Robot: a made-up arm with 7 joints. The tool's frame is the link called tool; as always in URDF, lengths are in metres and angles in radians. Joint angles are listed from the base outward.
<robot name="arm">
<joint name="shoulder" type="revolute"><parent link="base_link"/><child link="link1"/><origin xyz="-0.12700 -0.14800 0.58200" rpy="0.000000 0.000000 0.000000"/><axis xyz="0 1 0"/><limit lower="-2.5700" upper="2.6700"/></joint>
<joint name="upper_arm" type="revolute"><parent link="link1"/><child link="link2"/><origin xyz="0.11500 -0.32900 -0.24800" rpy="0.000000 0.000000 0.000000"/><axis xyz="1 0 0"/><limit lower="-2.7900" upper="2.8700"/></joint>
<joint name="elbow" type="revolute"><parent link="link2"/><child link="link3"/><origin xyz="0.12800 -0.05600 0.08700" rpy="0.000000 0.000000 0.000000"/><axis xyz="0 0 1"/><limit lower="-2.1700" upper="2.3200"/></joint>
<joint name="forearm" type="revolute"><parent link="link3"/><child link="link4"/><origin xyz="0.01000 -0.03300 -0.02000" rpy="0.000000 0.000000 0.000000"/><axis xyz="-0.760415 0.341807 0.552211"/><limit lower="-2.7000" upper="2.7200"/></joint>
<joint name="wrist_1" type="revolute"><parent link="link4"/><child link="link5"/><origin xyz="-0.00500 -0.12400 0.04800" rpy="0.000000 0.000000 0.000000"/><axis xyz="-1 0 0"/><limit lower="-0.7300" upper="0.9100"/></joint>
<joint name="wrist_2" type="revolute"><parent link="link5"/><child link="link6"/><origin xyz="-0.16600 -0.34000 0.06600" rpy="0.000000 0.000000 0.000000"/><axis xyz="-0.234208 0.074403 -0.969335"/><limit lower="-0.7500" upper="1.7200"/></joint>
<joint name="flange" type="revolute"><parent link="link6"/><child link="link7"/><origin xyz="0.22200 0.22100 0.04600" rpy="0.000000 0.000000 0.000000"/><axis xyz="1 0 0"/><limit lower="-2.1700" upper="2.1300"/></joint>
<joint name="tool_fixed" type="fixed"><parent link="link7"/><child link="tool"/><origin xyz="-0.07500 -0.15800 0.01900" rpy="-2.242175 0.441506 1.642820"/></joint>
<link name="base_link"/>
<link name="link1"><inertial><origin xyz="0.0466 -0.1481 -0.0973"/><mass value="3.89"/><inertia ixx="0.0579" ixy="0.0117" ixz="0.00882" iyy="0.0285" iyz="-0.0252" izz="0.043"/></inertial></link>
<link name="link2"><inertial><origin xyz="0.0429 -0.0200 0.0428"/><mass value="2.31"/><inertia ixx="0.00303" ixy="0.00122" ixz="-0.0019" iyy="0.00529" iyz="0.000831" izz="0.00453"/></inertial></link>
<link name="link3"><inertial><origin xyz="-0.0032 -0.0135 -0.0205"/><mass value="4.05"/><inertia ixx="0.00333" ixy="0" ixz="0" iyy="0.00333" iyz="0" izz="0.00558"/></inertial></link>
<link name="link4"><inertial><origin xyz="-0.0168 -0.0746 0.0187"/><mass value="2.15"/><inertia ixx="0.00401" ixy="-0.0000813" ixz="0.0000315" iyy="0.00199" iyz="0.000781" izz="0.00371"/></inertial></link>
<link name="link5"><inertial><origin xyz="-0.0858 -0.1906 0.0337"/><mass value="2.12"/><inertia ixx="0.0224" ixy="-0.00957" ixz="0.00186" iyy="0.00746" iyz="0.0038" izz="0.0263"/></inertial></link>
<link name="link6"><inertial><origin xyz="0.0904 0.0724 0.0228"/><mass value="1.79"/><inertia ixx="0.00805" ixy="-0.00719" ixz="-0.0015" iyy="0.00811" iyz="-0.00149" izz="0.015"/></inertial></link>
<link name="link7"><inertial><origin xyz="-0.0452 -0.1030 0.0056"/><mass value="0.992"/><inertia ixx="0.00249" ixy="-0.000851" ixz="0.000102" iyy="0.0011" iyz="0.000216" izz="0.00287"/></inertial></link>
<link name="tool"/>
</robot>
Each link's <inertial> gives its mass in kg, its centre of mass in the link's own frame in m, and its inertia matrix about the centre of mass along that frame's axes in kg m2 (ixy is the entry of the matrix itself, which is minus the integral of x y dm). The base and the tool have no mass. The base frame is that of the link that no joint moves.
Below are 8 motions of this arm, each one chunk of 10 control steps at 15 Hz.
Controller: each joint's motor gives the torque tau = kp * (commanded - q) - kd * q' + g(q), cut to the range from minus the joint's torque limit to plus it. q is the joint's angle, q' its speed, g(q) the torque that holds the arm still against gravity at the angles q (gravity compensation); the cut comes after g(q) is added. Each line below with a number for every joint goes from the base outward.
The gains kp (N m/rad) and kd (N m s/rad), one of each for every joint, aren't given. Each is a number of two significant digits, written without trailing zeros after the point. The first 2 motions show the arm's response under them.
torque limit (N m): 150 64 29 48 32 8.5 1.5
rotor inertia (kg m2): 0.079 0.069 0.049 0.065 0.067 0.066 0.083
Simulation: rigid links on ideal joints. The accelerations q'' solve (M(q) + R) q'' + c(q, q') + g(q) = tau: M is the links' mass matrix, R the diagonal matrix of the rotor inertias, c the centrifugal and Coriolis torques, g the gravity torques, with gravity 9.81 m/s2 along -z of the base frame. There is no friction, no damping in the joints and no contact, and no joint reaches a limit. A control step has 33 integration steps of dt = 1/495 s. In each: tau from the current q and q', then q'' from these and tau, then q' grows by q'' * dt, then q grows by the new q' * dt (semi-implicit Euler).
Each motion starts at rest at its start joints. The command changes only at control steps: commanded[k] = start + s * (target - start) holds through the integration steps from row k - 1 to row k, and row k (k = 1, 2, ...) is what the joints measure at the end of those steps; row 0 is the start. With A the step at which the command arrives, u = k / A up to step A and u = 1 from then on. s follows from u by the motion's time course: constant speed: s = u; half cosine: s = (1 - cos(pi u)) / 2; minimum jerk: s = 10 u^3 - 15 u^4 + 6 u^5; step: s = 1 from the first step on.
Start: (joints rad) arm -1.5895 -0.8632 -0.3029 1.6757 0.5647 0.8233 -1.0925
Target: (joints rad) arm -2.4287 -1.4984 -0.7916 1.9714 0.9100 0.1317 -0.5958
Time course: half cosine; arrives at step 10
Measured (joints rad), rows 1 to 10:
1: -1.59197 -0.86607 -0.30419 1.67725 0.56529 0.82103 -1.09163
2: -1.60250 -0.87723 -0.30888 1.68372 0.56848 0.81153 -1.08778
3: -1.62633 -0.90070 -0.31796 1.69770 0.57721 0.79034 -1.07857
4: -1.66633 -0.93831 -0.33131 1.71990 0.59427 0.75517 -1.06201
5: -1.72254 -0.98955 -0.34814 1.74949 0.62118 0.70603 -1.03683
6: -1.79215 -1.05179 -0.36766 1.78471 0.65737 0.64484 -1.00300
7: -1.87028 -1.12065 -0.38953 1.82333 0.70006 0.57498 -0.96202
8: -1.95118 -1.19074 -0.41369 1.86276 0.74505 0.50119 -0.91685
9: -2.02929 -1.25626 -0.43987 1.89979 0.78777 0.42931 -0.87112
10: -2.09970 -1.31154 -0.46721 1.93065 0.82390 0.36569 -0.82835
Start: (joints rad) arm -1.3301 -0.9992 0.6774 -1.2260 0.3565 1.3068 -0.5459
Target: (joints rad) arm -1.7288 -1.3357 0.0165 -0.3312 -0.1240 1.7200 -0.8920
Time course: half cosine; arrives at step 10
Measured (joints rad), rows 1 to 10:
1: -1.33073 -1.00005 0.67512 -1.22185 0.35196 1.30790 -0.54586
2: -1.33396 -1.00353 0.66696 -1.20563 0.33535 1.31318 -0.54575
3: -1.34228 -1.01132 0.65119 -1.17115 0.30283 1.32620 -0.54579
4: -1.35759 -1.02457 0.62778 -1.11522 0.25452 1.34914 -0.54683
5: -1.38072 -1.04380 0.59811 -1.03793 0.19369 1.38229 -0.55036
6: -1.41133 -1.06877 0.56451 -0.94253 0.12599 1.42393 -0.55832
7: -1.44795 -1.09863 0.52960 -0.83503 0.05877 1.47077 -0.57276
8: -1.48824 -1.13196 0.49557 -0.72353 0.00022 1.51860 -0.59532
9: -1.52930 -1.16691 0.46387 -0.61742 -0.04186 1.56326 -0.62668
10: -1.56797 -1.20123 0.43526 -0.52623 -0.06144 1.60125 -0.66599
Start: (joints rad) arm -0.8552 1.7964 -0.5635 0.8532 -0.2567 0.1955 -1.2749
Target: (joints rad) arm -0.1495 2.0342 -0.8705 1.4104 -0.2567 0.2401 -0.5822
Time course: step
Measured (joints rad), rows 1 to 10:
1: -0.79821 1.83951 -0.59228 1.01063 -0.26376 0.17729 -1.24857
2: -0.71279 1.87873 -0.59536 1.15774 -0.23579 0.18899 -1.19327
3: -0.63145 1.90746 -0.60252 1.25911 -0.20609 0.20504 -1.12589
4: -0.55755 1.93043 -0.61427 1.32378 -0.18699 0.21594 -1.05476
5: -0.49058 1.95007 -0.62956 1.36254 -0.17985 0.22361 -0.98415
6: -0.42985 1.96724 -0.64753 1.38377 -0.18266 0.23079 -0.91623
7: -0.37488 1.98222 -0.66736 1.39361 -0.19263 0.23856 -0.85222
8: -0.32544 1.99512 -0.68827 1.39640 -0.20711 0.24675 -0.79293
9: -0.28141 2.00601 -0.70954 1.39515 -0.22385 0.25464 -0.73895
10: -0.24275 2.01499 -0.73055 1.39192 -0.24111 0.26151 -0.69074

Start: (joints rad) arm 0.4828 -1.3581 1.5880 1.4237 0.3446 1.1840 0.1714
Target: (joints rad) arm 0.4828 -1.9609 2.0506 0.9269 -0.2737 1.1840 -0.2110
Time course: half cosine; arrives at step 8
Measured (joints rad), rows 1 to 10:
1: 0.48266 -1.36151 1.59112 1.41953 0.34599 1.18389 0.17017
2: 0.48254 -1.37488 1.60221 1.40410 0.34865 1.18365 0.16397
3: 0.48305 -1.40301 1.62323 1.37338 0.34825 1.18363 0.14814
4: 0.48462 -1.44740 1.65335 1.32686 0.33916 1.18466 0.11963
5: 0.48726 -1.50605 1.68955 1.26730 0.31645 1.18812 0.07832
6: 0.49073 -1.57421 1.72756 1.20030 0.27685 1.19535 0.02748
7: 0.49454 -1.64536 1.76312 1.13340 0.21944 1.20659 -0.02679
8: 0.49805 -1.71207 1.79309 1.07484 0.14626 1.22012 -0.07681
9: 0.50022 -1.76966 1.81775 1.02820 0.06514 1.23253 -0.11630
10: 0.50021 -1.81729 1.83904 0.99208 -0.01390 1.24073 -0.14320

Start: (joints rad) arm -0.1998 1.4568 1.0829 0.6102 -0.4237 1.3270 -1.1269
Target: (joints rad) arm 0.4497 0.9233 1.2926 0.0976 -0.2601 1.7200 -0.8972
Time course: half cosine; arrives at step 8
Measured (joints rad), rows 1 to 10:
1: -0.19819 1.45220 1.08541 0.60574 -0.42187 1.32827 -1.12684
2: -0.19123 1.43536 1.09462 0.58967 -0.41515 1.33399 -1.12673
3: -0.17496 1.40231 1.11262 0.55860 -0.40158 1.34739 -1.12654
4: -0.14646 1.35313 1.13893 0.51279 -0.38048 1.37027 -1.12596
5: -0.10476 1.29161 1.17084 0.45564 -0.35300 1.40255 -1.12435
6: -0.05137 1.22444 1.20412 0.39264 -0.32254 1.44242 -1.12083
7: 0.00988 1.15991 1.23384 0.33023 -0.29443 1.48677 -1.11444
8: 0.07355 1.10639 1.25534 0.27496 -0.27470 1.53163 -1.10437
9: 0.13530 1.06626 1.26733 0.22875 -0.26566 1.57397 -1.08993
10: 0.19322 1.03641 1.27184 0.18976 -0.26548 1.61266 -1.07099

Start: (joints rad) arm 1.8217 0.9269 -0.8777 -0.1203 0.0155 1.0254 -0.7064
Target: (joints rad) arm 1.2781 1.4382 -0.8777 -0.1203 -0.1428 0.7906 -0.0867
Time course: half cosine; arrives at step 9
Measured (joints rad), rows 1 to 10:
1: 1.82047 0.92966 -0.87890 -0.11991 0.01693 1.02507 -0.70566
2: 1.81490 0.94004 -0.88300 -0.11879 0.02139 1.02332 -0.70182
3: 1.80148 0.96131 -0.89036 -0.11718 0.02807 1.01864 -0.69140
4: 1.77768 0.99475 -0.90006 -0.11560 0.03443 1.00983 -0.67114
5: 1.74258 1.03961 -0.91027 -0.11454 0.03716 0.99660 -0.63888
6: 1.69721 1.09320 -0.91873 -0.11433 0.03328 0.97959 -0.59417
7: 1.64422 1.15122 -0.92328 -0.11501 0.02101 0.96011 -0.53845
8: 1.58750 1.20826 -0.92241 -0.11643 0.00026 0.93957 -0.47487
9: 1.53156 1.25858 -0.91557 -0.11839 -0.02742 0.91922 -0.40789
10: 1.48000 1.29969 -0.90436 -0.12036 -0.05813 0.89982 -0.34217

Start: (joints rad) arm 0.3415 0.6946 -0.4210 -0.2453 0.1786 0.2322 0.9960
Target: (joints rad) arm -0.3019 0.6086 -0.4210 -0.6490 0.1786 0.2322 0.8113
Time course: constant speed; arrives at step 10
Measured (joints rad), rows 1 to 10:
1: 0.33600 0.69250 -0.42063 -0.25416 0.18274 0.23415 0.99427
2: 0.32102 0.68865 -0.42180 -0.27232 0.18815 0.23671 0.98903
3: 0.29675 0.68370 -0.42409 -0.29779 0.19279 0.23855 0.98027
4: 0.26443 0.67809 -0.42685 -0.32851 0.19591 0.23951 0.96868
5: 0.22540 0.67208 -0.42963 -0.36285 0.19744 0.23985 0.95509
6: 0.18092 0.66578 -0.43214 -0.39959 0.19758 0.23993 0.94019
7: 0.13203 0.65924 -0.43422 -0.43788 0.19662 0.23999 0.92449
8: 0.07963 0.65251 -0.43580 -0.47713 0.19486 0.24020 0.90834
9: 0.02443 0.64557 -0.43685 -0.51694 0.19257 0.24060 0.89194
10: -0.03299 0.63845 -0.43739 -0.55707 0.18997 0.24121 0.87542

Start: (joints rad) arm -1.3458 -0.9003 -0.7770 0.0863 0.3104 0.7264 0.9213
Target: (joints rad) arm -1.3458 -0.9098 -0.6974 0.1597 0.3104 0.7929 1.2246
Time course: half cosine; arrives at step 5
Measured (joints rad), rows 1 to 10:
1: -1.34594 -0.90044 -0.77709 0.08738 0.30966 0.72709 0.92247
2: -1.34642 -0.90096 -0.77696 0.09154 0.30742 0.73015 0.92823
3: -1.34723 -0.90191 -0.77570 0.09976 0.30424 0.73686 0.94243
4: -1.34805 -0.90317 -0.77249 0.11121 0.30156 0.74677 0.96655
5: -1.34847 -0.90446 -0.76718 0.12341 0.30089 0.75770 0.99834
6: -1.34832 -0.90562 -0.76051 0.13426 0.30236 0.76725 1.03331
7: -1.34775 -0.90664 -0.75347 0.14312 0.30491 0.77442 1.06777
8: -1.34702 -0.90752 -0.74665 0.14995 0.30775 0.77937 1.09961
9: -1.34628 -0.90824 -0.74035 0.15492 0.31037 0.78263 1.12773
10: -1.34564 -0.90881 -0.73472 0.15834 0.31251 0.78472 1.15171

